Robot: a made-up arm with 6 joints.
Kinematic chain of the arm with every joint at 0, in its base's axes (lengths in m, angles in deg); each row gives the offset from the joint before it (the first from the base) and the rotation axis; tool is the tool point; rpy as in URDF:
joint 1: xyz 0 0 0.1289 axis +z
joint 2: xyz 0 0 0 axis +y
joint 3: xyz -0.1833 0 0.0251 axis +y
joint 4: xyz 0.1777 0 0.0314 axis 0.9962 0 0.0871
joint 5: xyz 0 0 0 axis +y
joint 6: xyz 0.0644 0 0.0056 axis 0.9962 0 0.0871
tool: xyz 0 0 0 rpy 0 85 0
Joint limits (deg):
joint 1: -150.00..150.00
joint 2: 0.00..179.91
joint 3: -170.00..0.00
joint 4: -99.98..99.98
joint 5: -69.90..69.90
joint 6: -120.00..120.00
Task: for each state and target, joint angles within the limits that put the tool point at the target. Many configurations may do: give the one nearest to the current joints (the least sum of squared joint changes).
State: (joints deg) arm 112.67 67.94 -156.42 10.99 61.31 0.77
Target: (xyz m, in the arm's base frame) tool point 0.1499 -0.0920 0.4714
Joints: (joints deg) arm 148.02 43.65 -158.22 -1.27 69.90 0.77
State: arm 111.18 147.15 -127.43 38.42 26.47 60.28
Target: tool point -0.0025 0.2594 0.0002
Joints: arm 85.73 146.46 -80.77 29.84 42.68 60.28
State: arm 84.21 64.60 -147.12 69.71 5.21 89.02
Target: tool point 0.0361 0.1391 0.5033
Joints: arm 73.61 78.86 -121.42 69.04 4.35 89.02
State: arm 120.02 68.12 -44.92 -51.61 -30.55 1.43
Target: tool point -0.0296 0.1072 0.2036
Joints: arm 97.10 39.87 -13.22 -50.94 -18.76 1.43
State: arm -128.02 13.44 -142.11 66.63 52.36 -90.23
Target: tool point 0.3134 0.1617 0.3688
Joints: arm -149.77 23.17 -159.18 70.37 17.26 -90.23
